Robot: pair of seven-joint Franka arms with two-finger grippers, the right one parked.
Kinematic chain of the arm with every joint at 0, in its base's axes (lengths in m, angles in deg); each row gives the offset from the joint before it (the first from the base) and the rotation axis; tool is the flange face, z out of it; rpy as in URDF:
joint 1: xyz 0 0 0.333 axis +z
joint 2: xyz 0 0 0 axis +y
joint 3: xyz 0 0 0.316 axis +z
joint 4: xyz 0.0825 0 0 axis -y
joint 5: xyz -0.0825 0 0.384 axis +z
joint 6: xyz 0 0 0 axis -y
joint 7: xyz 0.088 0 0 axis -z
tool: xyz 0 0 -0.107 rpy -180 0 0
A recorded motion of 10 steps. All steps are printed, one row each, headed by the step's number.
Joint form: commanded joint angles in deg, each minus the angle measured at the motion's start. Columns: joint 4, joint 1, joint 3, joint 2, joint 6, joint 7, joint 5.
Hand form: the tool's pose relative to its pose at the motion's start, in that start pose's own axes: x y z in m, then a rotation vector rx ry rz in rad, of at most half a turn. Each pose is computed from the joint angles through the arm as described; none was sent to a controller.
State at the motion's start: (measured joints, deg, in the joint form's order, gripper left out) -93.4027 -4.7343 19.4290 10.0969 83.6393 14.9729 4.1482
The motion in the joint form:
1: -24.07 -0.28 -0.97 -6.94 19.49 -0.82 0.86
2: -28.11 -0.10 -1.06 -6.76 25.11 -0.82 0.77
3: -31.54 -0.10 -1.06 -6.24 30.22 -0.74 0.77
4: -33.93 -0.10 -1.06 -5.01 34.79 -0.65 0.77
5: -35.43 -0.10 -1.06 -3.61 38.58 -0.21 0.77
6: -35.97 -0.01 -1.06 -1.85 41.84 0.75 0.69
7: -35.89 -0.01 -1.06 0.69 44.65 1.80 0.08
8: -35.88 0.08 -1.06 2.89 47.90 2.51 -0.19
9: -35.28 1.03 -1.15 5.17 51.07 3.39 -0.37
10: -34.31 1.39 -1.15 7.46 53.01 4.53 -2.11
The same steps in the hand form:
1: -0.0089 0.0187 0.1128 -0.0097 0.0421 0.0401
2: -0.0053 0.0211 0.1393 -0.0068 0.0668 0.0439
3: -0.0020 0.0240 0.1638 -0.0013 0.0869 0.0499
4: 0.0033 0.0262 0.1859 0.0070 0.1031 0.0547
5: 0.0089 0.0275 0.2031 0.0166 0.1180 0.0646
6: 0.0164 0.0270 0.2163 0.0278 0.1337 0.0804
7: 0.0265 0.0269 0.2316 0.0340 0.1402 0.0940
8: 0.0356 0.0258 0.2443 0.0459 0.1577 0.1034
9: 0.0447 0.0170 0.2543 0.0585 0.1809 0.1037
10: 0.0541 0.0127 0.2633 0.0512 0.1952 0.0991

